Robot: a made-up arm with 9 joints. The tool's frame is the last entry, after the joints. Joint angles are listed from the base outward. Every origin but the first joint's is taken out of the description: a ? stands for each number. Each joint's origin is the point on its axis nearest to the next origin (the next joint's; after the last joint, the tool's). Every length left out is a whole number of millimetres.
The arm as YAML. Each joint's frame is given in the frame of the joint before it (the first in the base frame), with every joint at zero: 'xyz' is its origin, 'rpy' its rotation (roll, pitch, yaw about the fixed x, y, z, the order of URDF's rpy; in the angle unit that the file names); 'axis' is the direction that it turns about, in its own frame. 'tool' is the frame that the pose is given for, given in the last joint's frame.
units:
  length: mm
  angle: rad
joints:
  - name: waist
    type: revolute
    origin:
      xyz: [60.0, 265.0, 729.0]
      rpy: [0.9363, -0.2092, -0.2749]
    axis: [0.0, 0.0, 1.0]
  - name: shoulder
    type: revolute
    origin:
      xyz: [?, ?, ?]
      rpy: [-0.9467, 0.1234, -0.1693]
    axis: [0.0, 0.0, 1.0]
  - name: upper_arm
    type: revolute
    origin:
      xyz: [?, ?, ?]
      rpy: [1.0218, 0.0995, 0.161]
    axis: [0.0, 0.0, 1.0]
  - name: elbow
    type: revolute
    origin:
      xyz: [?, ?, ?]
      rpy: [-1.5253, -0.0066, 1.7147]
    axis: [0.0, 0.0, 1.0]
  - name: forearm
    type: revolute
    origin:
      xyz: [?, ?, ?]
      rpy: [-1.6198, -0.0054, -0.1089]
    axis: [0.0, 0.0, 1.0]
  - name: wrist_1
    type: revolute
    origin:
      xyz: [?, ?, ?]
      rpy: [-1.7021, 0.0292, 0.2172]
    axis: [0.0, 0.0, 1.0]
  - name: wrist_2
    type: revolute
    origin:
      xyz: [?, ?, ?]
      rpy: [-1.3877, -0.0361, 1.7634]
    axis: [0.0, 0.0, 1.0]
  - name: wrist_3
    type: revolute
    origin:
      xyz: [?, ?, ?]
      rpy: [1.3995, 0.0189, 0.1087]
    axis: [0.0, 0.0, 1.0]
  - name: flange
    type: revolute
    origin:
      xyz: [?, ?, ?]
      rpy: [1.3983, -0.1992, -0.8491]
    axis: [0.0, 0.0, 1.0]
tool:
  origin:
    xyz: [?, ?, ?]
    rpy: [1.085, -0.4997, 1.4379]
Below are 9 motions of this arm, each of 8 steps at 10 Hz.
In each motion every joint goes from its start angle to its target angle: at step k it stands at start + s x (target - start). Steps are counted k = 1, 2, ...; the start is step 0. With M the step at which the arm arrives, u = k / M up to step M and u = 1 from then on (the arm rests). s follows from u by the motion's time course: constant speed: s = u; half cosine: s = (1 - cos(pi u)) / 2; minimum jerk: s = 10 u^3 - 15 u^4 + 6 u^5.
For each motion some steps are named. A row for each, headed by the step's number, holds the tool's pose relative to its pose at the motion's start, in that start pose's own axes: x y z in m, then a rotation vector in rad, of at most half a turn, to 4 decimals.
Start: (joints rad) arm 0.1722 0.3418 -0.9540 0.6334 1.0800 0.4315 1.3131 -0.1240 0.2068
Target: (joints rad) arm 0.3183 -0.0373 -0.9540 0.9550 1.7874 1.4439 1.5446 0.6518 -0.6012
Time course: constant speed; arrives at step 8
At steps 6, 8:
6: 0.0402 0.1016 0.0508 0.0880 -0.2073 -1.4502
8: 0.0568 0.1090 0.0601 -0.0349 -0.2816 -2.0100

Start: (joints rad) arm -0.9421 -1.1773 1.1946 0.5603 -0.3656 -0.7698 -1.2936 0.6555 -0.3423
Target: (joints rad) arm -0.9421 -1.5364 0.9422 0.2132 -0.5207 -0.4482 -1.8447 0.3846 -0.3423
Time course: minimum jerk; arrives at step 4
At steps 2, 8:
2: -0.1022 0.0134 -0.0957 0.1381 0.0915 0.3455
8: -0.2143 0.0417 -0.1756 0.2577 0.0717 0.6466

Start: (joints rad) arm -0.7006 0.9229 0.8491 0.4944 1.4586 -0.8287 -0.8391 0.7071 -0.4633
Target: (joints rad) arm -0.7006 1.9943 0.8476 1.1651 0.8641 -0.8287 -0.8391 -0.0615 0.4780
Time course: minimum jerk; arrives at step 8
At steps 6, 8:
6: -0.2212 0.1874 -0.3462 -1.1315 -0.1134 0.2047
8: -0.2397 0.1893 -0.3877 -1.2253 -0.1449 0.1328

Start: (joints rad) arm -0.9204 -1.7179 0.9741 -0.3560 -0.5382 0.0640 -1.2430 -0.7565 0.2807
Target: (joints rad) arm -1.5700 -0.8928 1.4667 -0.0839 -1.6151 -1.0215 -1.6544 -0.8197 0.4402
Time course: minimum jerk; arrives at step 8
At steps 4, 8:
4: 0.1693 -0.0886 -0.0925 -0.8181 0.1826 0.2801
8: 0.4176 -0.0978 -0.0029 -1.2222 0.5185 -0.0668

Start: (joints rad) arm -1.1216 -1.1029 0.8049 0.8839 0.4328 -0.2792 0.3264 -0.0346 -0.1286
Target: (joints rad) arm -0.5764 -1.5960 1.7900 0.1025 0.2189 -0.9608 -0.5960 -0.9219 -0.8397
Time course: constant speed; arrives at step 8
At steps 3, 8:
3: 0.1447 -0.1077 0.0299 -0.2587 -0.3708 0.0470
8: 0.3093 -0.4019 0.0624 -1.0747 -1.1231 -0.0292

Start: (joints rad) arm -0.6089 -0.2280 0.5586 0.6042 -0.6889 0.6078 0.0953 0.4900 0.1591
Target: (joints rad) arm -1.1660 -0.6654 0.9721 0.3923 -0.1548 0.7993 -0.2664 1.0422 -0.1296
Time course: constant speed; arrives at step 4
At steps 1, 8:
1: -0.0492 0.0443 0.0382 0.0619 -0.0934 -0.2123
8: -0.1206 0.1921 0.1710 0.1623 -0.4252 -0.8302

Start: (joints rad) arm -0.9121 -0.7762 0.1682 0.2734 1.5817 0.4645 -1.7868 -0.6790 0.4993
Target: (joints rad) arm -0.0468 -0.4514 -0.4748 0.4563 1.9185 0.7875 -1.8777 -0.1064 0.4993
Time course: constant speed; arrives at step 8
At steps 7, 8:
7: 0.2076 0.1752 0.1188 0.1944 -0.2162 0.1522
8: 0.2336 0.2038 0.1227 0.2033 -0.2499 0.1519

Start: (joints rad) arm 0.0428 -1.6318 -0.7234 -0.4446 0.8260 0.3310 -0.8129 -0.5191 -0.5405
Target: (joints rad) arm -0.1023 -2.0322 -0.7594 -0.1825 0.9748 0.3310 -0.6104 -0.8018 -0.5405
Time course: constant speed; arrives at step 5
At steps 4, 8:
4: -0.0206 -0.0279 -0.0019 -0.1454 0.2098 -0.4149
8: -0.0254 -0.0357 -0.0020 -0.1577 0.2822 -0.5076

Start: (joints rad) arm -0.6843 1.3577 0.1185 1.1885 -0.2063 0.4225 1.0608 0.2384 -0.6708
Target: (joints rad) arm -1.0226 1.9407 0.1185 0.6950 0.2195 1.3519 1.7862 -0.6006 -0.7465
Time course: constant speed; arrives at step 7
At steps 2, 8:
2: -0.0208 0.0664 0.0610 -0.2950 0.4036 -0.2478
8: 0.0010 0.2168 0.2835 -0.8429 1.8069 -0.1383

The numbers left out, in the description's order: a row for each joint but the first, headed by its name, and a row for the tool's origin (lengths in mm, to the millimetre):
shoulder: -21.0 -98.0 0.0
upper_arm: 39.0 100.0 0.0
elbow: 444.0 -287.0 0.0
forearm: -4.0 -14.0 0.0
wrist_1: 19.0 -198.0 0.0
wrist_2: -44.0 27.0 0.0
wrist_3: -13.0 -11.0 0.0
flange: -15.0 -8.0 0.0
tool: -51.0 -72.0 0.0

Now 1 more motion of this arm.
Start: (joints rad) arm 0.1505 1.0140 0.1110 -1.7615 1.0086 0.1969 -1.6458 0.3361 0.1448
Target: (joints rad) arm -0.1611 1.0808 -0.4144 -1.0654 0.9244 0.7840 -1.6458 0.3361 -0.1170
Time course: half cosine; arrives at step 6
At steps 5, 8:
5: -0.0237 -0.1399 -0.2640 -0.7736 -1.0653 -0.1283
8: -0.0211 -0.1561 -0.2738 -0.8193 -1.1424 -0.1404

